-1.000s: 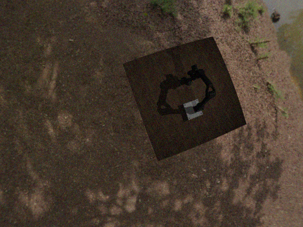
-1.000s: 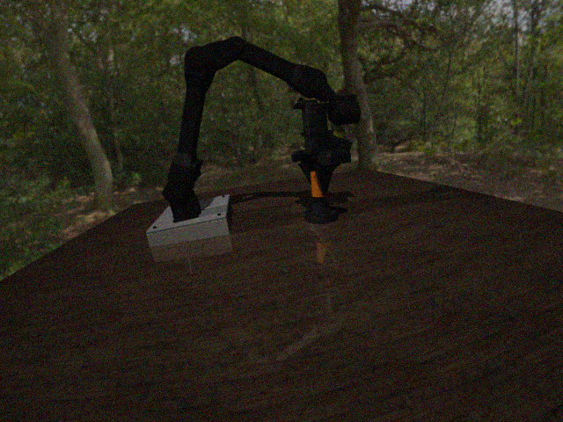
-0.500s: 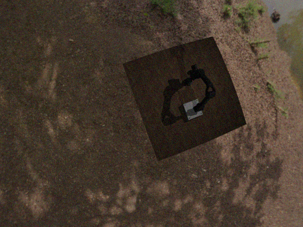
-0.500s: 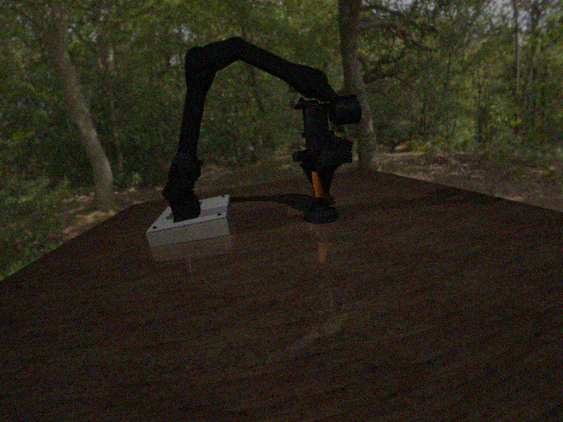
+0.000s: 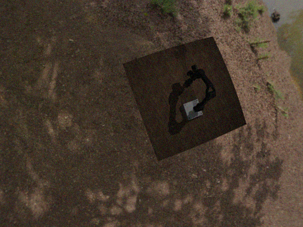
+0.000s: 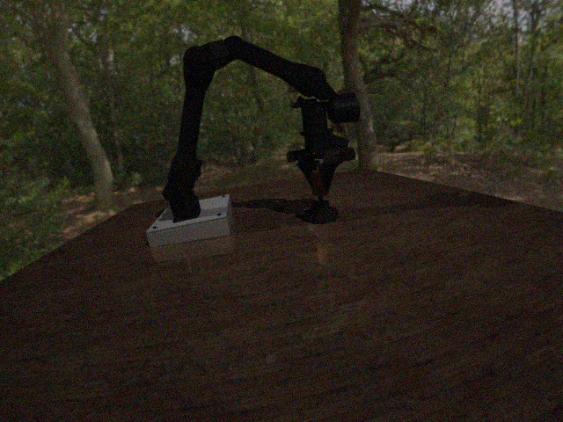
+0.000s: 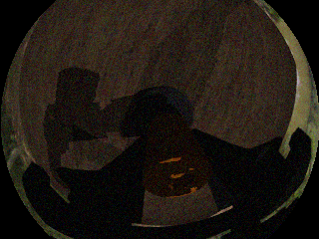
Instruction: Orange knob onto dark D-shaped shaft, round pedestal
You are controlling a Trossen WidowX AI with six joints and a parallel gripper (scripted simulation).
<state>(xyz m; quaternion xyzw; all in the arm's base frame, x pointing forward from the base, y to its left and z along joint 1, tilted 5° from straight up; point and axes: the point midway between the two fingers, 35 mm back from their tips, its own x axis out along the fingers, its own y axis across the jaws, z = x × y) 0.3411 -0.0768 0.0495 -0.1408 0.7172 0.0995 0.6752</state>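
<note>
The dark round pedestal lies 4 cm below my gripper tip. Round my gripper tip: orange knob: 2 cm above.
</note>
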